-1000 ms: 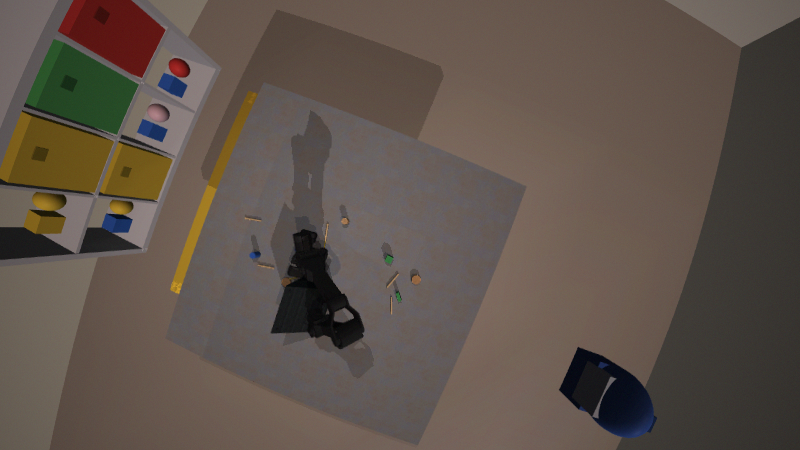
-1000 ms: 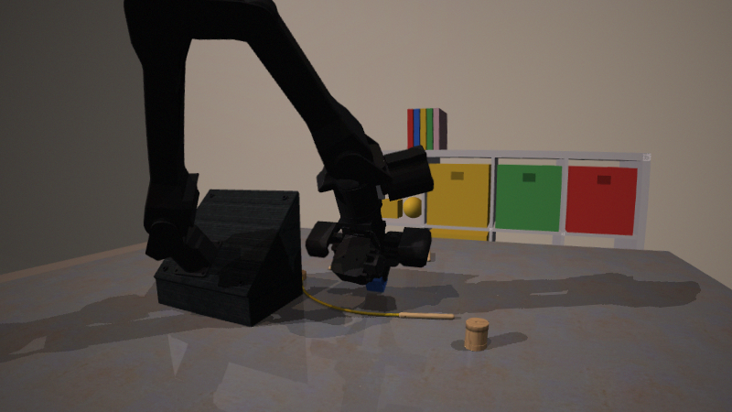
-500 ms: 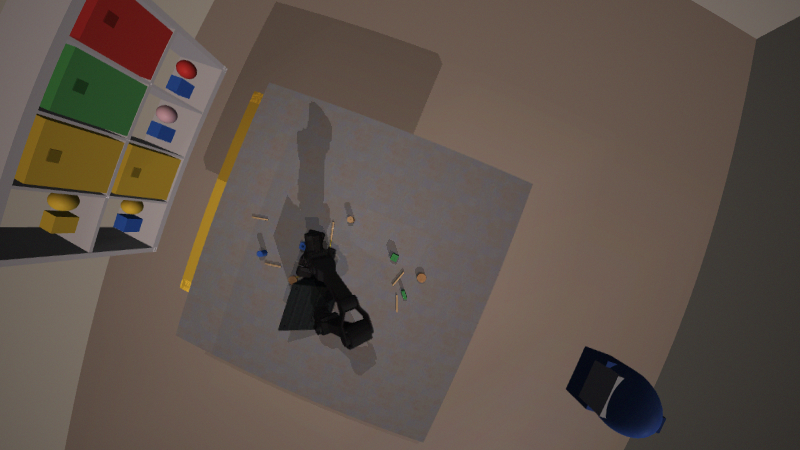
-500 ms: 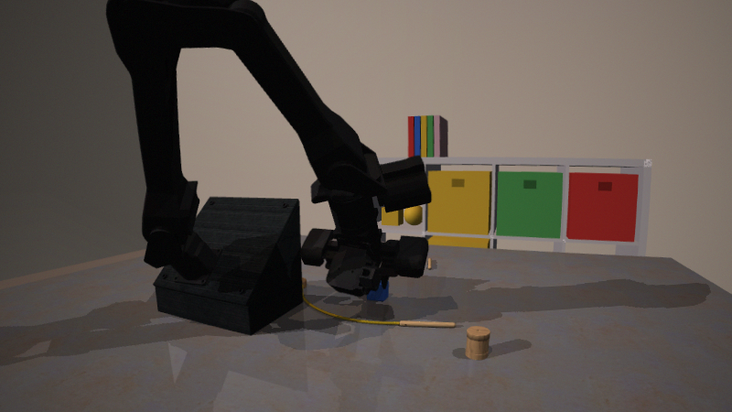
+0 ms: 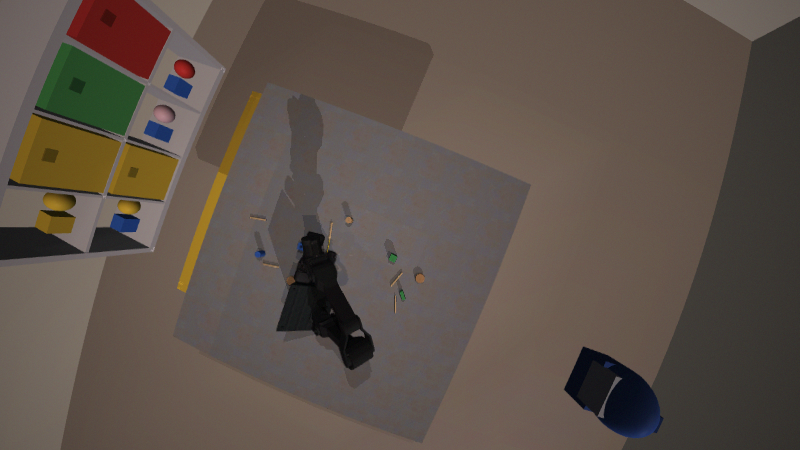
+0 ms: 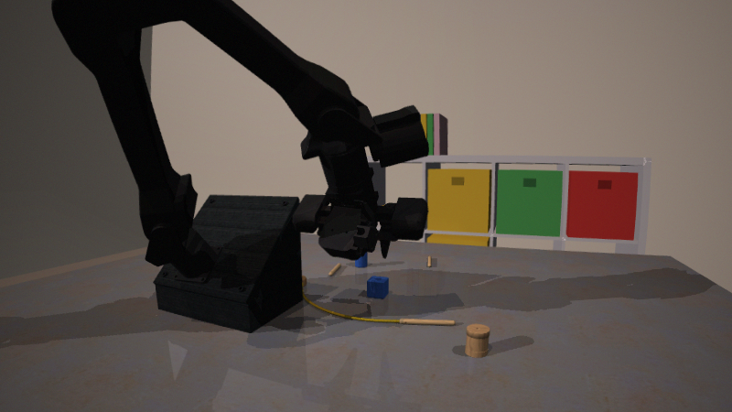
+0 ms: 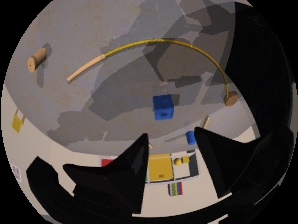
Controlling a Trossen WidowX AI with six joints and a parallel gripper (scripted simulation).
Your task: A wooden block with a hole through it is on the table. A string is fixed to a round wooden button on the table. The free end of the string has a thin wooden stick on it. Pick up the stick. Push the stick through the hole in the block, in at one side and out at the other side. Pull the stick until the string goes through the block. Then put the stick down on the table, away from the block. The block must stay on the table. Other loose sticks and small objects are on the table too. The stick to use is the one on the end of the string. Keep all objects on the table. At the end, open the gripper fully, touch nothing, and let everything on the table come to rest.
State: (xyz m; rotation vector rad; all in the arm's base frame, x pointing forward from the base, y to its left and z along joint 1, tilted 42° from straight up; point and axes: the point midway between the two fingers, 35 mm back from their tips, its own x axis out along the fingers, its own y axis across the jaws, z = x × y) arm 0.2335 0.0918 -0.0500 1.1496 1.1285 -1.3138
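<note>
Right now my gripper tip is 70 mm above the blue block and 40 mm to the right of it. Round my gripper tip: blue cylinder: 220 mm to the left, 90 mm behind, 60 mm below; then wooden cylinder: 170 mm ahead, 120 mm to the right, 70 mm below.
</note>
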